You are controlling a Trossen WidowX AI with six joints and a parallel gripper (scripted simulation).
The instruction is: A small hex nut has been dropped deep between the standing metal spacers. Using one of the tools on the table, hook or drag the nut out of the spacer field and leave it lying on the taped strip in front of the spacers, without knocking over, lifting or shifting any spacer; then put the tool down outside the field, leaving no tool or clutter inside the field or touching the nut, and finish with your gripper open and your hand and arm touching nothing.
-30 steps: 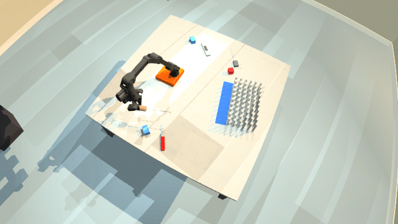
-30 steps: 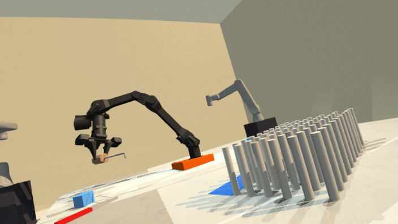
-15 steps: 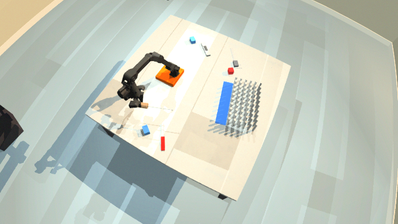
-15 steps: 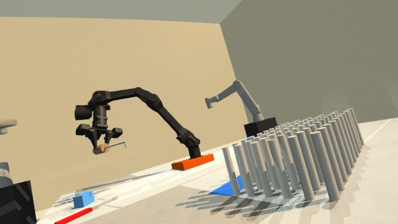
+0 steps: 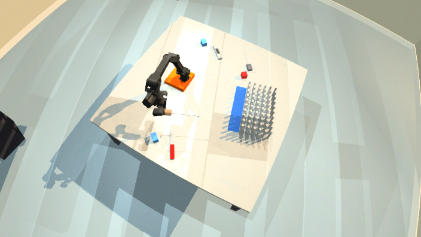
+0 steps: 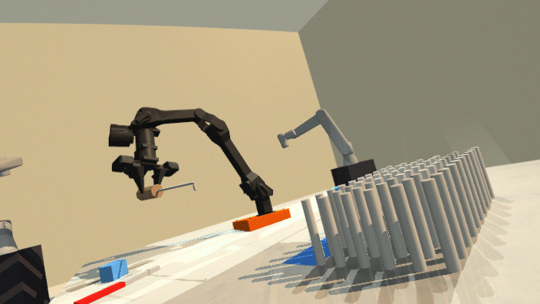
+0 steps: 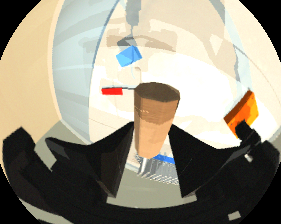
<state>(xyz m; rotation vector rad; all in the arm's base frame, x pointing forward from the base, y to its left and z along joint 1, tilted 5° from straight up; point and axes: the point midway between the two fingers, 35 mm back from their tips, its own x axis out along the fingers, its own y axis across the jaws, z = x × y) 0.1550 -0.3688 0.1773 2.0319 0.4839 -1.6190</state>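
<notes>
My gripper tip is 42 cm to the right of the blue taped strip, 30 cm short of it and 20 cm above it. Also, from my gripper tip: red-handled tool (19 cm below, 11 cm ahead, 8 cm to the right); then hook tool (9 cm ahead, 6 cm to the left, 1 cm below); then red block (69 cm to the left, 18 cm below, 18 cm ahead).
</notes>
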